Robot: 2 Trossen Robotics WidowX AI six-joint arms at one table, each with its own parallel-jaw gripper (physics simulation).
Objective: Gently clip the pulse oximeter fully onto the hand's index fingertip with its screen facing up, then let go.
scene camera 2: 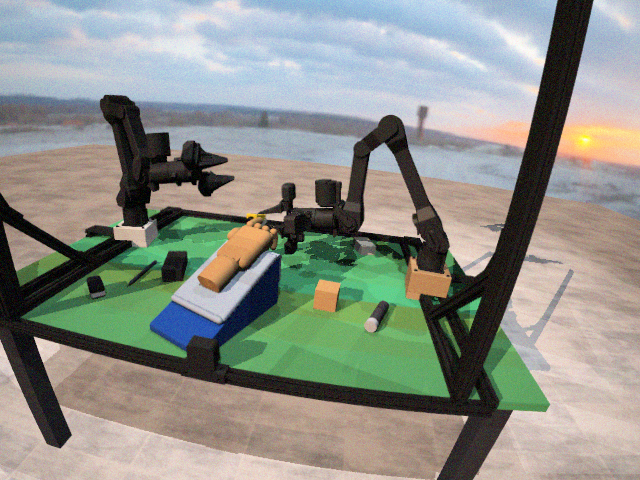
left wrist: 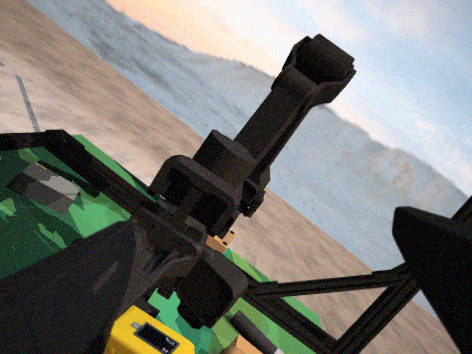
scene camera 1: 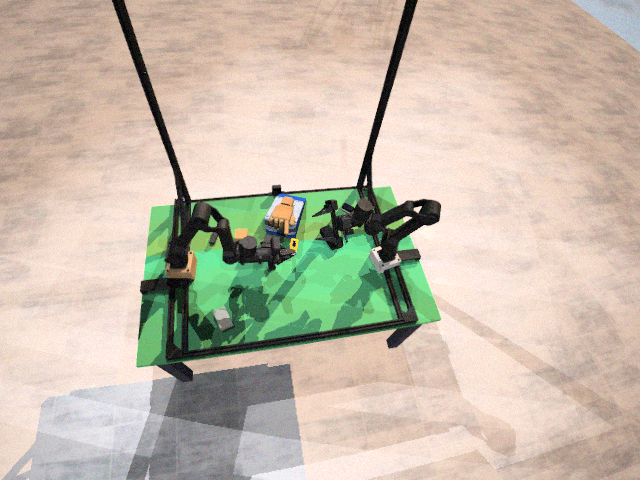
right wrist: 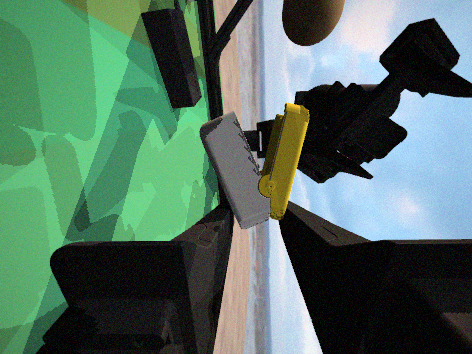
A grey block (left wrist: 37, 182) rests on the table.
